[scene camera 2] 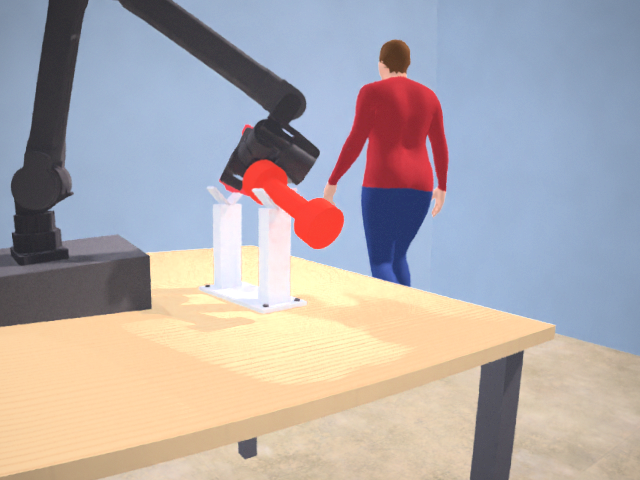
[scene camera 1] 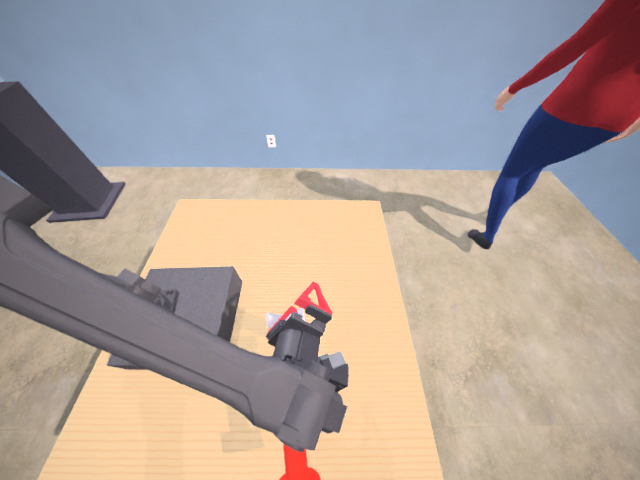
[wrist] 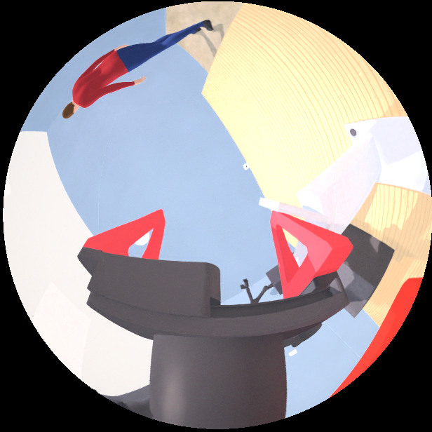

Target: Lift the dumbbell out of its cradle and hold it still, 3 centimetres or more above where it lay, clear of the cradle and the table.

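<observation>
The red dumbbell (scene camera 1: 296, 459) (scene camera 2: 292, 201) (wrist: 400, 330) is tilted in the scene camera 2 view. One head is up by the near post and gripper body; the other hangs lower, beyond the post, above the table. Whether it touches the post or the gripper is unclear. The white cradle (scene camera 1: 272, 320) (scene camera 2: 275, 258) (wrist: 345, 180) has two upright posts with V tops. My gripper (scene camera 1: 303, 296) (scene camera 2: 236, 155) (wrist: 217, 215) is open and empty, its red fingers near the cradle top and pointing away from the dumbbell. The arm hides part of the dumbbell in the scene camera 1 view.
The wooden table (scene camera 1: 289, 232) (scene camera 2: 361, 361) (wrist: 280, 75) carries the dark base block (scene camera 1: 201, 294) (scene camera 2: 77, 284) of the arm beside the cradle. A person in a red top (scene camera 1: 594, 87) (scene camera 2: 398, 134) (wrist: 100, 80) stands beyond the table. A dark pillar (scene camera 1: 51, 149) stands at the left.
</observation>
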